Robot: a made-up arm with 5 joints.
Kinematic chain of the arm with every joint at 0, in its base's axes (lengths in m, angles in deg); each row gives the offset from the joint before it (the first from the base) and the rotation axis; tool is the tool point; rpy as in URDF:
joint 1: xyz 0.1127 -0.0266 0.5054 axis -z
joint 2: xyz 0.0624 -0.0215 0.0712 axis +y
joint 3: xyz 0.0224 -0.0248 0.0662 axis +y
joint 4: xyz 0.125 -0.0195 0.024 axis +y
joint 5: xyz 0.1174 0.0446 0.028 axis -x
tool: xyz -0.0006 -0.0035 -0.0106 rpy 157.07 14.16 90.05
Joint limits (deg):
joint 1: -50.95..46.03
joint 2: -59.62..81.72
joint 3: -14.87..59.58
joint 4: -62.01..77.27
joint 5: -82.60..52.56
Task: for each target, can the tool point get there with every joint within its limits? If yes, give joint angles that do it. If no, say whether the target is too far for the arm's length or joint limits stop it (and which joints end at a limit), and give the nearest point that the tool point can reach.
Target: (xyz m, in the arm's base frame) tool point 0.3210 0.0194 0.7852
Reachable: yes | joints -17.62 -48.55 6.17 27.73 -28.34
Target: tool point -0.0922 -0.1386 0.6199
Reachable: no: joint limits stop it (at a limit: joint 2, joint 3, joint 4, joint 5) | nearest point 0.0548 -0.0583 0.5209 | short by 0.195 m
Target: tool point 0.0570 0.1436 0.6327
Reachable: no: joint limits stop it (at a limit: joint 1, joint 2, joint 3, joint 4, joint 5) | nearest point 0.0650 0.0068 0.5218 | short by 0.176 m
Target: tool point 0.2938 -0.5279 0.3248
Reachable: no: too far | nearest point 0.3137 -0.2807 0.4222 | short by 0.266 m
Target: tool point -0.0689 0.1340 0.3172
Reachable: no: joint limits stop it (at a limit: joint 1, joint 2, joint 3, joint 5) | nearest point 0.0500 -0.0073 0.4123 | short by 0.208 m
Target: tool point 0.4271 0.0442 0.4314
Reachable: yes | joints -17.95 62.60 -8.26 -9.24 30.35
